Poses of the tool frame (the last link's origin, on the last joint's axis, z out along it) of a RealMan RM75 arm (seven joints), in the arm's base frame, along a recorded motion.
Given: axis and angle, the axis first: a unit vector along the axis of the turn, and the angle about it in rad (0 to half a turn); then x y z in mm.
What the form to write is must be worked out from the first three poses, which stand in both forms.
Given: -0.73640 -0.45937 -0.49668 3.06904 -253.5 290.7 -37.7
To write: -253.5 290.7 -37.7 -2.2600 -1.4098 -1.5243
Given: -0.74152 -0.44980 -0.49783 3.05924 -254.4 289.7 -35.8
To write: -254.4 289.7 -35.8 -2.2685 -1.3760 -1.5230
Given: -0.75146 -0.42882 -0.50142 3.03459 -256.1 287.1 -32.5
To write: -256.1 287.1 -32.5 -2.2804 -1.3013 -1.5216
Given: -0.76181 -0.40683 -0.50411 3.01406 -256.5 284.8 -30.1
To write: -256.5 284.8 -30.1 -2.2962 -1.2262 -1.5194
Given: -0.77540 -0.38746 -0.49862 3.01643 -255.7 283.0 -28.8
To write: -255.7 283.0 -28.8 -2.3389 -1.1688 -1.5041
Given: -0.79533 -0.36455 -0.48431 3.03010 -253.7 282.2 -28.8
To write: -253.7 282.2 -28.8 -2.4099 -1.1046 -1.4675
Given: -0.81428 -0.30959 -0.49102 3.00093 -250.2 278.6 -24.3
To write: -250.2 278.6 -24.3 -2.4436 -0.9291 -1.4735
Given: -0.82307 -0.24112 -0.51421 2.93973 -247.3 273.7 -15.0
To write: -247.3 273.7 -15.0 -2.4196 -0.7088 -1.5116
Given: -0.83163 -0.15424 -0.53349 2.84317 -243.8 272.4 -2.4
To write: -243.8 272.4 -2.4 -2.3645 -0.4385 -1.5168
